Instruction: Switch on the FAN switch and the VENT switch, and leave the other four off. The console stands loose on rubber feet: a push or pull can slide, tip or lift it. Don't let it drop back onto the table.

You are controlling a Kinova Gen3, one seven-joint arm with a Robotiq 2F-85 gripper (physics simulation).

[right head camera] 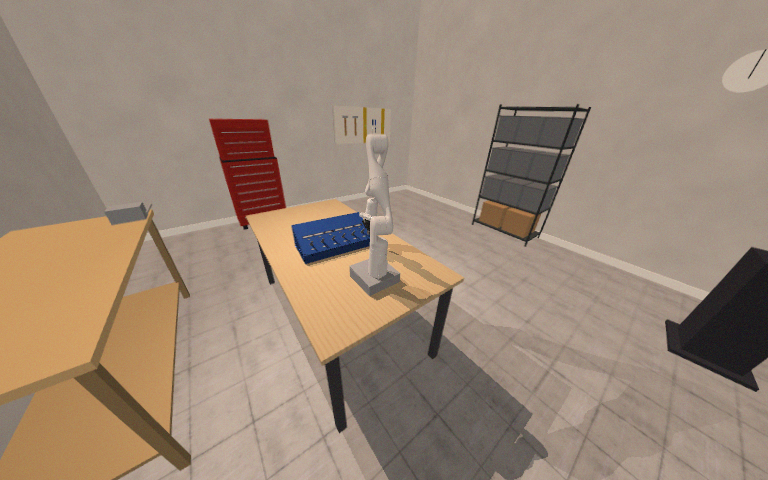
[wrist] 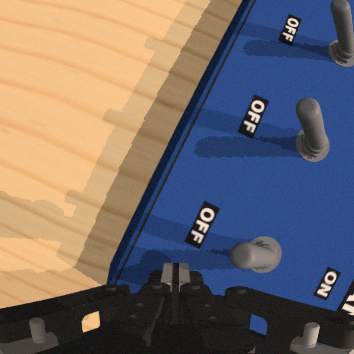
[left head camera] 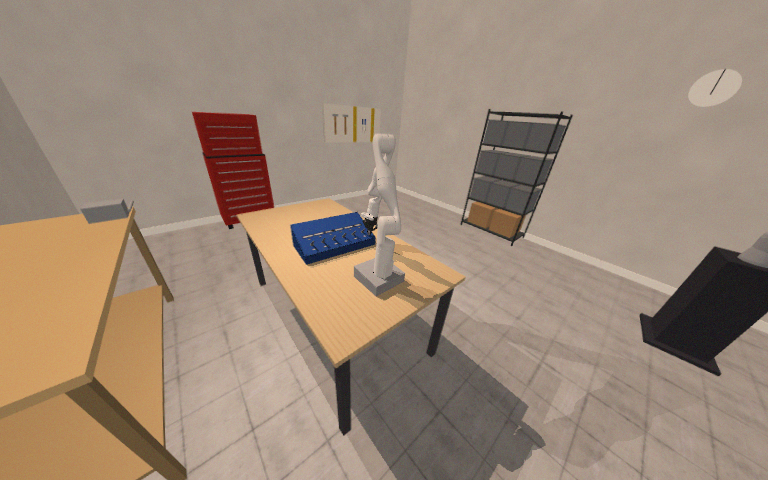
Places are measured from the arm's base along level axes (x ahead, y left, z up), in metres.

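Pixels of known places: gripper, fingertip midpoint: [right head camera: 368, 234] [wrist: 175, 278] [left head camera: 369, 234]; arm's base, origin of the base link: [right head camera: 376, 272] [left head camera: 381, 272].
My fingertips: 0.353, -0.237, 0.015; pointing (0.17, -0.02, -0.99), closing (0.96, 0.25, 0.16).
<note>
Ahead of a thing's pixels: the offset from my fingertips to its middle, as dx, dy, dz. "spot": to the spot under its first point. Level surfaces: height alone.
The blue console {+0.146, +0.190, -0.020} [left head camera: 334, 223] [right head camera: 325, 226] [wrist: 240, 185] sits on the wooden table {dz -0.079} [left head camera: 339, 316] [right head camera: 334, 316], with a row of grey toggle levers on its sloped face. In the wrist view the nearest lever {+0.029, +0.029, +0.029} [wrist: 255, 254] leans left, toward the side of its OFF label {spot: +0.008, +0.033, -0.006} [wrist: 202, 225]; its ON label {spot: +0.087, +0.018, +0.024} [wrist: 327, 283] is at lower right and its name label is cut off. The middle lever {+0.043, +0.100, +0.029} [wrist: 312, 127] and the upper lever {+0.056, +0.170, +0.029} [wrist: 343, 32] also tilt away from the ON side. My gripper [left head camera: 370, 225] [wrist: 175, 278] is shut and empty, left of the nearest lever near the console's edge. Contact cannot be told.
The arm's grey base [left head camera: 378, 277] [right head camera: 373, 276] stands on the table in front of the console. A second wooden table [left head camera: 45, 271] [right head camera: 50, 271] is at the left. A red tool cabinet [left head camera: 240, 181] and a shelf rack [left head camera: 548, 148] stand farther back.
</note>
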